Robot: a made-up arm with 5 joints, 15 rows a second.
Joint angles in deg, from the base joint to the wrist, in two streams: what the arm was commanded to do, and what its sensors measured. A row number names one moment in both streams.
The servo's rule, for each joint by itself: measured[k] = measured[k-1] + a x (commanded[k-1-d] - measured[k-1]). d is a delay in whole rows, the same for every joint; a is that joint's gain. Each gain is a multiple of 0.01, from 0.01 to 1. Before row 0 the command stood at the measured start. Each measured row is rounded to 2 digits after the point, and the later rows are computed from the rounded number. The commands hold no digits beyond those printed.
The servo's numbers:
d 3
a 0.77 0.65 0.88 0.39 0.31
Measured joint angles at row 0:
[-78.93, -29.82, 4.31, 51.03, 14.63]
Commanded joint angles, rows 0 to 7:
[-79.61, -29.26, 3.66, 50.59, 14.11]
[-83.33, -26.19, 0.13, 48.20, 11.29]
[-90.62, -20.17, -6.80, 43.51, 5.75]
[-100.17, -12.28, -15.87, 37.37, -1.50]
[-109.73, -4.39, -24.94, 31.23, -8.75]
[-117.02, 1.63, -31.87, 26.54, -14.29]
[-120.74, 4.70, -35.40, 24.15, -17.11]
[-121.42, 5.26, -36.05, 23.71, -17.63]
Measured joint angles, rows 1 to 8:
[-78.93, -29.82, 4.31, 51.03, 14.63]
[-78.93, -29.82, 4.31, 51.03, 14.63]
[-78.93, -29.82, 4.31, 51.03, 14.63]
[-79.45, -29.46, 3.74, 50.86, 14.47]
[-82.44, -27.33, 0.56, 49.82, 13.48]
[-88.74, -22.68, -5.92, 47.36, 11.08]
[-97.54, -15.92, -14.68, 43.46, 7.18]
[-106.93, -8.43, -23.71, 38.69, 2.24]

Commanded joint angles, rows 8 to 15:
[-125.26, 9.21, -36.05, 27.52, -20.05]
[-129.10, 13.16, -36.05, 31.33, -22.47]
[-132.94, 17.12, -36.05, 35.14, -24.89]
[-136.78, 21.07, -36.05, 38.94, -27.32]
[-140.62, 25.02, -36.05, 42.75, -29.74]
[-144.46, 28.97, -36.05, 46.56, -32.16]
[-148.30, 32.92, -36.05, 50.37, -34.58]
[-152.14, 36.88, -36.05, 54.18, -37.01]
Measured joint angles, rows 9 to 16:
[-114.70, -1.89, -30.89, 33.95, -2.88]
[-119.35, 2.39, -34.86, 30.13, -7.29]
[-120.94, 4.26, -35.91, 27.63, -10.50]
[-124.27, 7.48, -36.03, 27.59, -13.46]
[-127.99, 11.17, -36.05, 29.05, -16.25]
[-131.80, 15.04, -36.05, 31.43, -18.93]
[-135.63, 18.96, -36.05, 34.36, -21.53]
[-139.47, 22.90, -36.05, 37.63, -24.08]

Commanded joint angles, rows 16 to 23:
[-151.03, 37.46, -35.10, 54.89, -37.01]
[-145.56, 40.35, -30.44, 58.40, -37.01]
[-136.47, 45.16, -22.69, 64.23, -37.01]
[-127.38, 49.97, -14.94, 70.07, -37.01]
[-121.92, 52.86, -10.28, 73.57, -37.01]
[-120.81, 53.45, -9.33, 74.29, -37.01]
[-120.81, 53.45, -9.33, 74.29, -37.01]
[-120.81, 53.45, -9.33, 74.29, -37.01]
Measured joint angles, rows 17 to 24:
[-143.31, 26.85, -36.05, 41.11, -26.58]
[-147.15, 30.80, -36.05, 44.72, -29.06]
[-150.99, 34.75, -36.05, 48.41, -31.52]
[-151.02, 36.51, -35.21, 50.94, -33.22]
[-146.82, 39.01, -31.01, 53.85, -34.39]
[-138.85, 43.01, -23.69, 57.90, -35.20]
[-130.02, 47.53, -15.99, 62.65, -35.76]
[-123.78, 50.99, -10.97, 66.91, -36.15]

